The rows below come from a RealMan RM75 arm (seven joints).
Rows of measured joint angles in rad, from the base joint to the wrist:
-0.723, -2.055, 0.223, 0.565, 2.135, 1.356, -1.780
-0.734, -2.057, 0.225, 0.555, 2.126, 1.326, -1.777
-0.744, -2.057, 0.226, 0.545, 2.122, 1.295, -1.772
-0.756, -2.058, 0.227, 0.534, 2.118, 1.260, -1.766
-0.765, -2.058, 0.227, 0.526, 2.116, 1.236, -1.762
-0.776, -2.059, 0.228, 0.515, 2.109, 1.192, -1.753
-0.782, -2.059, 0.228, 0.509, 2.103, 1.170, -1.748
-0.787, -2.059, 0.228, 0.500, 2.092, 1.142, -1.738
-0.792, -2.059, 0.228, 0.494, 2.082, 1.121, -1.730
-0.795, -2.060, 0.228, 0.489, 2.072, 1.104, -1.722
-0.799, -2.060, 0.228, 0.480, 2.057, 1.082, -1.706
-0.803, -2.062, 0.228, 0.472, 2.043, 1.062, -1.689
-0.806, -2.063, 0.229, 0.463, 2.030, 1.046, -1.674
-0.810, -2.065, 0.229, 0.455, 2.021, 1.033, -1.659
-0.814, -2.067, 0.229, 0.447, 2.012, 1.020, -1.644
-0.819, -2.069, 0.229, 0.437, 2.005, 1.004, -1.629
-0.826, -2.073, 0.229, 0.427, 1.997, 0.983, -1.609
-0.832, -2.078, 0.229, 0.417, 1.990, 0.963, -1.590
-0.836, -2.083, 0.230, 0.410, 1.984, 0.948, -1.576
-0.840, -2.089, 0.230, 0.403, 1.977, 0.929, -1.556
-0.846, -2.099, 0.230, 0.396, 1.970, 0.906, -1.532
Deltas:
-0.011, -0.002, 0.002, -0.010, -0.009, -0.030, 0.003
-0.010, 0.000, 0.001, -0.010, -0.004, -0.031, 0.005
-0.012, -0.001, 0.001, -0.011, -0.004, -0.035, 0.006
-0.009, 0.000, 0.000, -0.008, -0.002, -0.024, 0.004
-0.011, -0.001, 0.001, -0.011, -0.007, -0.044, 0.009
-0.006, 0.000, 0.000, -0.006, -0.006, -0.022, 0.005
-0.005, 0.000, 0.000, -0.009, -0.011, -0.028, 0.010
-0.005, 0.000, 0.000, -0.006, -0.010, -0.021, 0.008
-0.003, -0.001, 0.000, -0.005, -0.010, -0.017, 0.008
-0.004, 0.000, 0.000, -0.009, -0.015, -0.022, 0.016
-0.004, -0.002, 0.000, -0.008, -0.014, -0.020, 0.017
-0.003, -0.001, 0.001, -0.009, -0.013, -0.016, 0.015
-0.004, -0.002, 0.000, -0.008, -0.009, -0.013, 0.015
-0.004, -0.002, 0.000, -0.008, -0.009, -0.013, 0.015
-0.005, -0.002, 0.000, -0.010, -0.007, -0.016, 0.015
-0.007, -0.004, 0.000, -0.010, -0.008, -0.021, 0.020
-0.006, -0.005, 0.000, -0.010, -0.007, -0.020, 0.019
-0.004, -0.005, 0.001, -0.007, -0.006, -0.015, 0.014
-0.004, -0.006, 0.000, -0.007, -0.007, -0.019, 0.020
-0.006, -0.010, 0.000, -0.007, -0.007, -0.023, 0.024

